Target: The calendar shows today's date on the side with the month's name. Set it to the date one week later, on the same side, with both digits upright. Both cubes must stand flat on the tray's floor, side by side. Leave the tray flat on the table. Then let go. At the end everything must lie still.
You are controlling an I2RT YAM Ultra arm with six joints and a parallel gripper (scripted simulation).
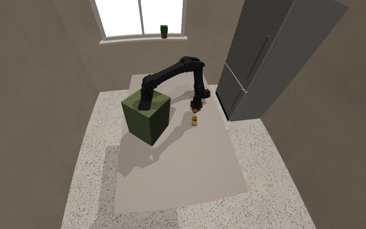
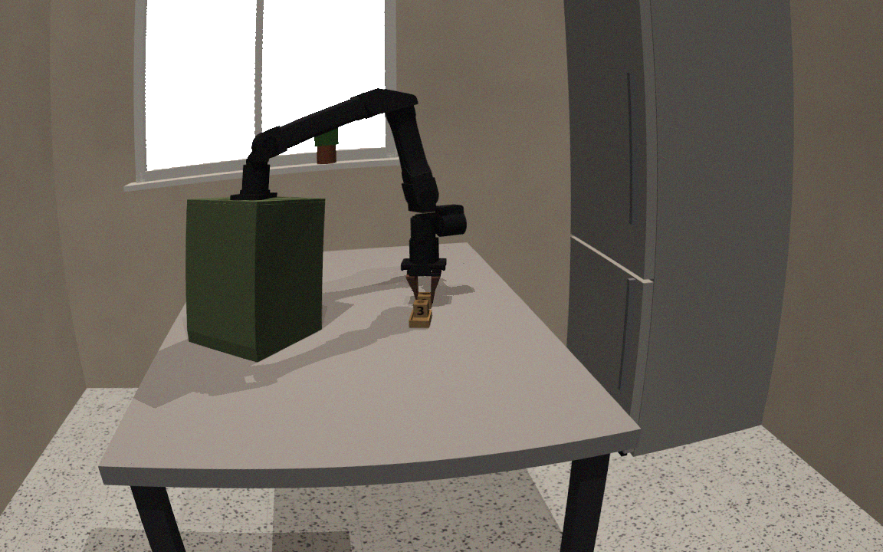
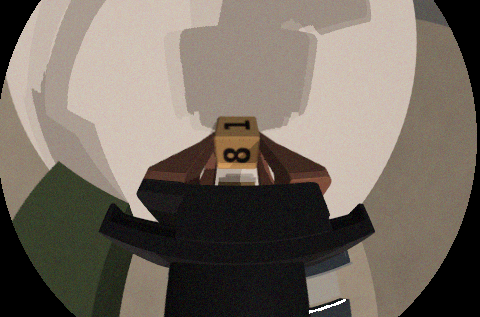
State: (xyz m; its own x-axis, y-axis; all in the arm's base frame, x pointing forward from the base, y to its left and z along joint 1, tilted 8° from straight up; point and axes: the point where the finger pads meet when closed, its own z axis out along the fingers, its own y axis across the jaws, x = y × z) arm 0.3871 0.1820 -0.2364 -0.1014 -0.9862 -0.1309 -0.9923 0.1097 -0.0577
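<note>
My gripper is now 1 cm past the wooden tray, 11 cm to the left of it and 1 cm above it.
</note>
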